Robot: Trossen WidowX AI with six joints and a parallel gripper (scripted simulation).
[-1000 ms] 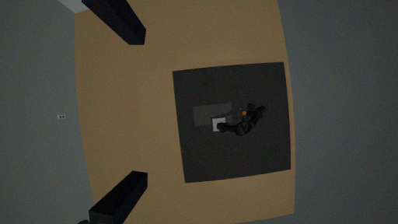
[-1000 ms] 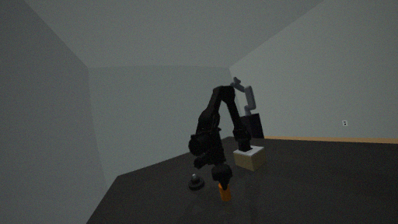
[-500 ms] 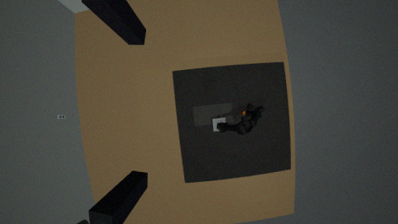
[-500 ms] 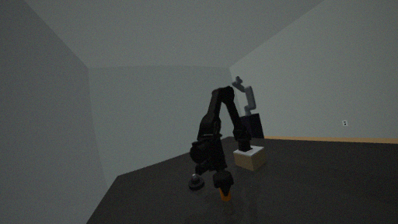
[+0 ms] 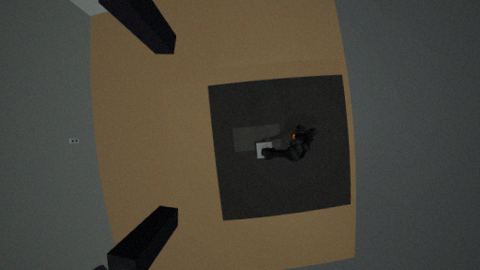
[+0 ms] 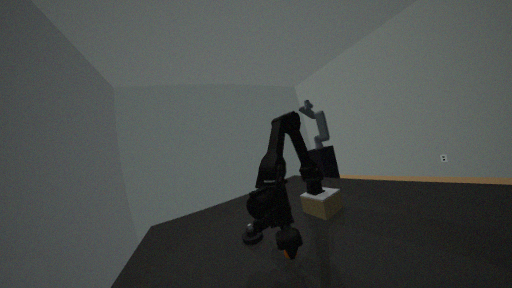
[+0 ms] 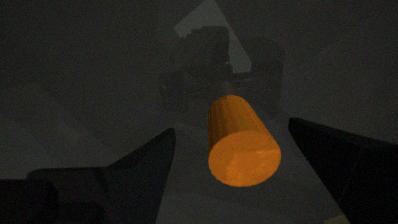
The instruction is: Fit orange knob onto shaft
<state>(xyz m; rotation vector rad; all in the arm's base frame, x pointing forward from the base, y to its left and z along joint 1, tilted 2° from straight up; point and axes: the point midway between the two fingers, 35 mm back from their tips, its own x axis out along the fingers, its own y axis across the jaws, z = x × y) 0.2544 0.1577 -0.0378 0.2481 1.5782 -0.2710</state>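
Now: the orange knob 20 mm above my gripper tip. The rest, counted from my gripper tip: dark round pedestal (80 mm ahead, 160 mm to the right, 10 mm above).
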